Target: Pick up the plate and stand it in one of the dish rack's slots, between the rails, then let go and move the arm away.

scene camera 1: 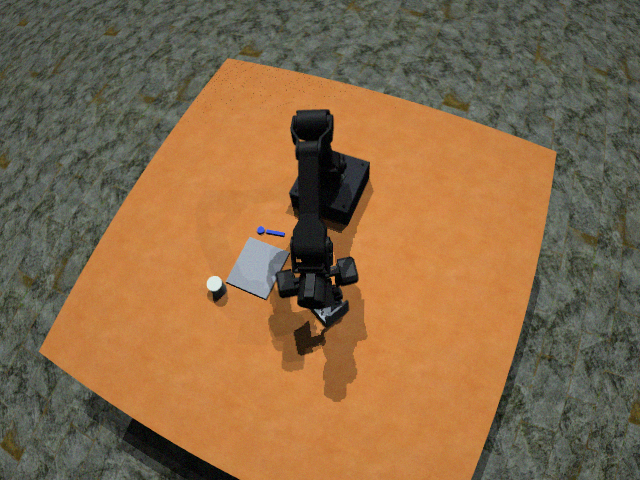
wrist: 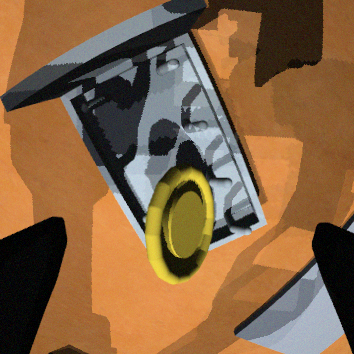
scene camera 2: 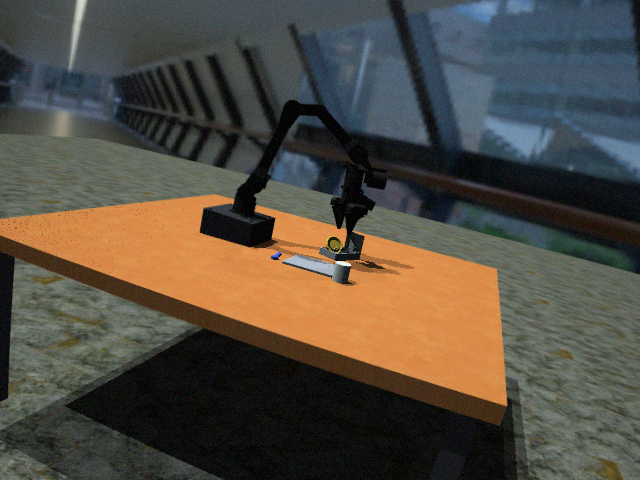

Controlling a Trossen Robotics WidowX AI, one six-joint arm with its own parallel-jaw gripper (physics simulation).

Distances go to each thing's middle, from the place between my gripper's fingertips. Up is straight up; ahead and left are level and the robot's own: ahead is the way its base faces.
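Scene:
The yellow plate [wrist: 179, 220] is 5 cm below my hand, 2 cm to the right of it and 1 cm behind it. The grey mat [scene camera 1: 254, 271] is 20 cm to the right of my hand, 8 cm below it and 2 cm ahead of it, whereas the grey dish rack [wrist: 137, 93] is 1 cm to the left of my hand and 5 cm below it.

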